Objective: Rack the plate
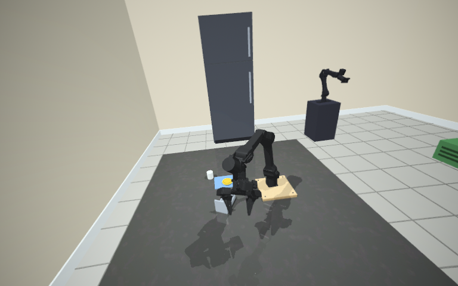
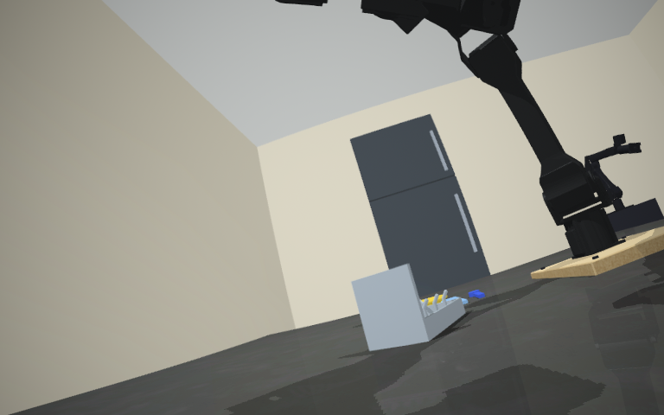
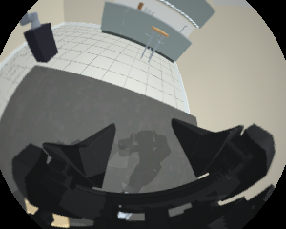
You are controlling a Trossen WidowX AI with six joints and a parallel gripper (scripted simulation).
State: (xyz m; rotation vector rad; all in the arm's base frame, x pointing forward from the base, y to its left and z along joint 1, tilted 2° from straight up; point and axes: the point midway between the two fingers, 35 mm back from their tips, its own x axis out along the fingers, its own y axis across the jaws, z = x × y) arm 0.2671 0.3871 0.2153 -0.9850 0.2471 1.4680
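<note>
Right now the yellow plate is 490 mm to the right of my gripper tip, 200 mm below it and 10 mm ahead of it. The rest, counted from my gripper tip: blue spoon (510 mm to the right, 210 mm below, 80 mm behind); light blue mat (510 mm to the right, 210 mm below, 20 mm ahead); dish rack (300 mm to the right, 190 mm below, 40 mm ahead).
</note>
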